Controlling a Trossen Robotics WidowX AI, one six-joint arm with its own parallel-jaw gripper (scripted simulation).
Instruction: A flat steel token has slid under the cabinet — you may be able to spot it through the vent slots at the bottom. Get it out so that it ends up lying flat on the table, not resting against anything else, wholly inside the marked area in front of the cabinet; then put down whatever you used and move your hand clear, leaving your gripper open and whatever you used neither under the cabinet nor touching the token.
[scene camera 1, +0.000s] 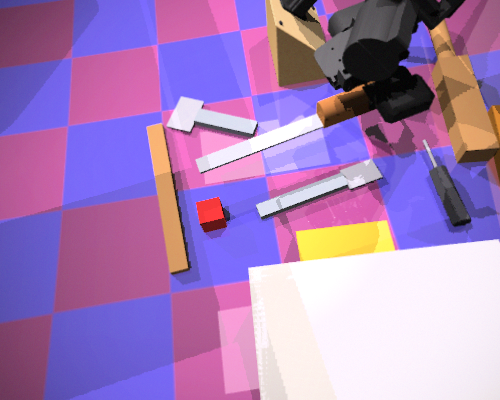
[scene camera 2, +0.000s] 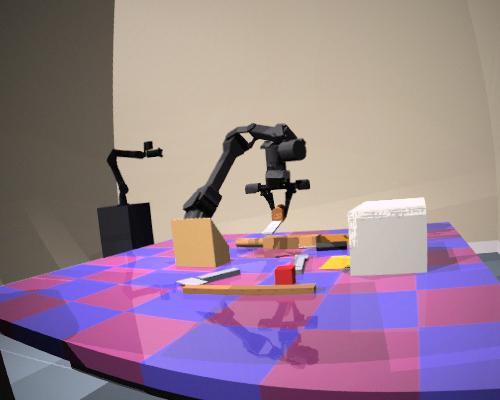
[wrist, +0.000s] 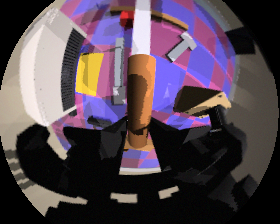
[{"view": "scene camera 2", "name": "gripper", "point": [280, 215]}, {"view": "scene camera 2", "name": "wooden mallet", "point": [300, 240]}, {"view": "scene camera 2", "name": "long wooden slat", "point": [190, 288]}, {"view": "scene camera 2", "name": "white cabinet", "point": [385, 237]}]
